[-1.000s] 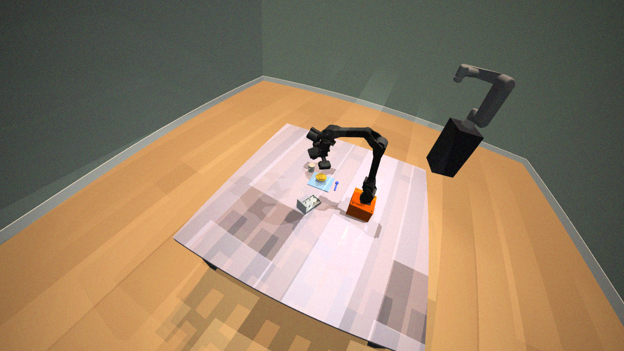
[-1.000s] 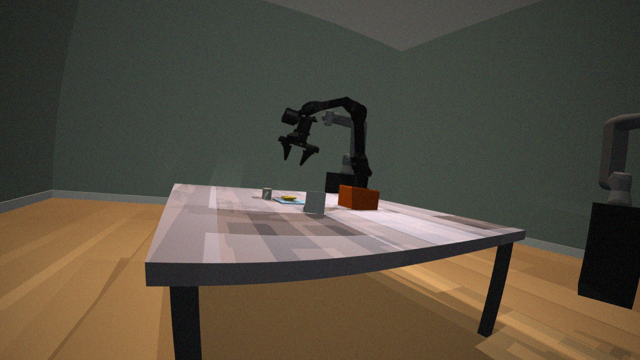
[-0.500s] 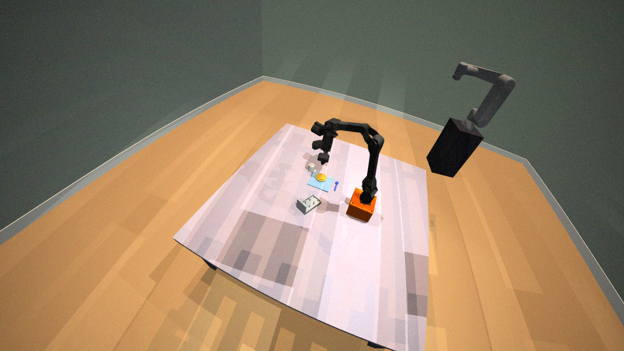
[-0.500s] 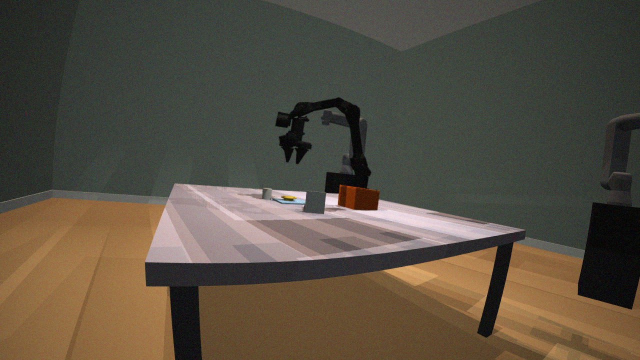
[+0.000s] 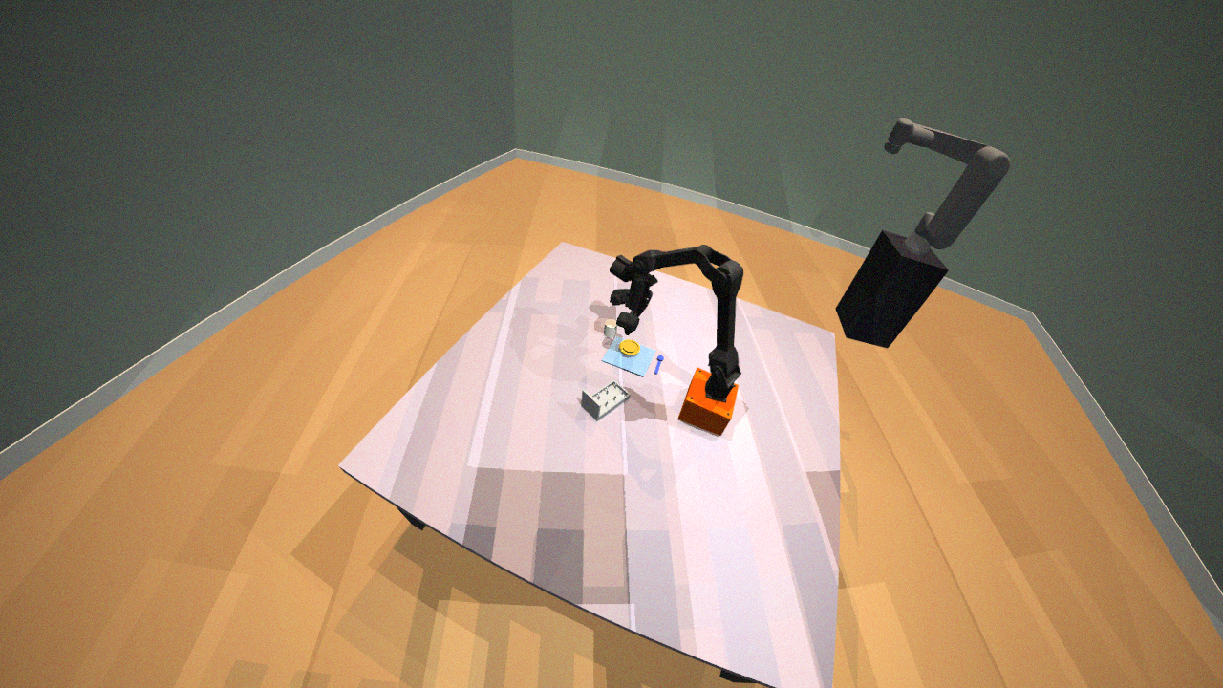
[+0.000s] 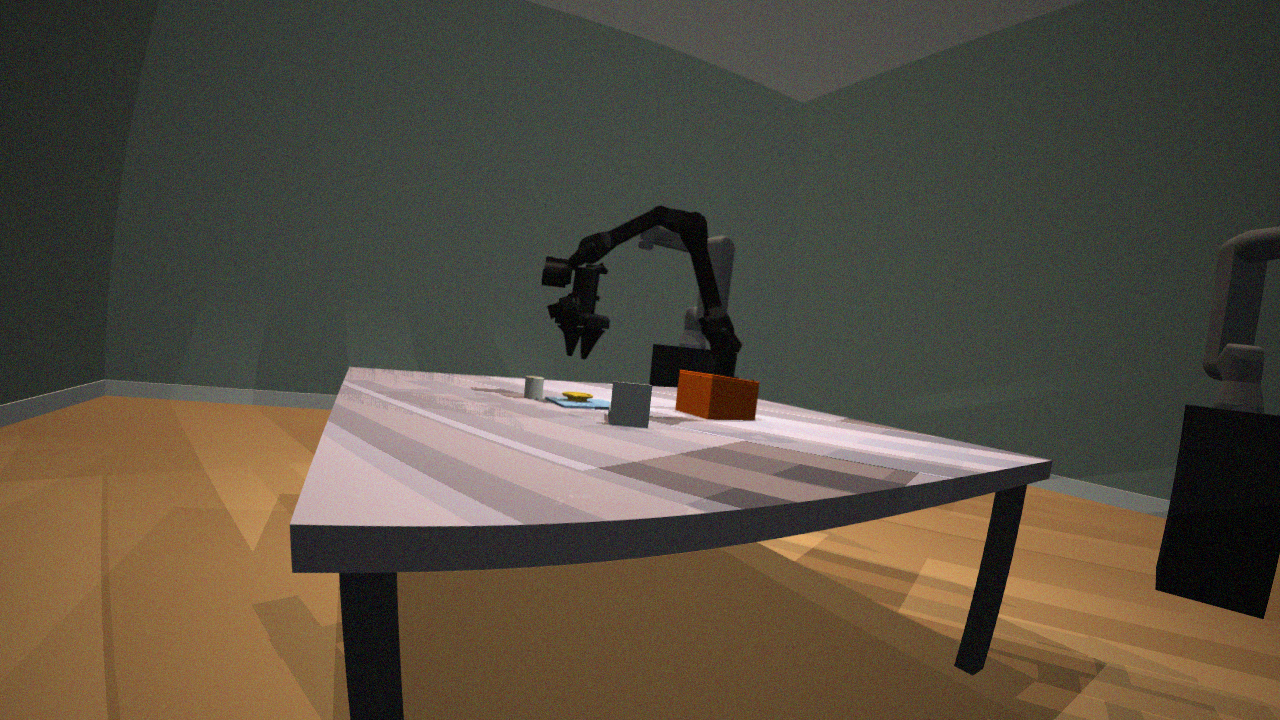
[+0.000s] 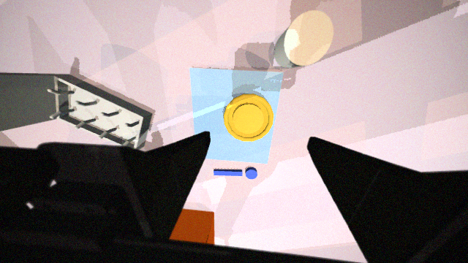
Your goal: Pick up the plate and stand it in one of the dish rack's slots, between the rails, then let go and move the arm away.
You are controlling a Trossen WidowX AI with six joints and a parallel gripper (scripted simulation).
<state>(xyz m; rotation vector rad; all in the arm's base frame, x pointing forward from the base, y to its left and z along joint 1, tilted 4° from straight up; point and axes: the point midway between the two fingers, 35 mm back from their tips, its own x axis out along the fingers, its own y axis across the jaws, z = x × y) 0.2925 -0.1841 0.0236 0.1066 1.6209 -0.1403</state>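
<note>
Right now my gripper tip is 9 cm above the yellow plate, 1 cm to the right of it and 1 cm past it. Also, from my gripper tip: white cup 8 cm below, 7 cm ahead, 6 cm to the right; light-blue mat 10 cm below, 3 cm to the left, 1 cm behind; grey dish rack 24 cm to the left, 8 cm below, 2 cm ahead.
</note>
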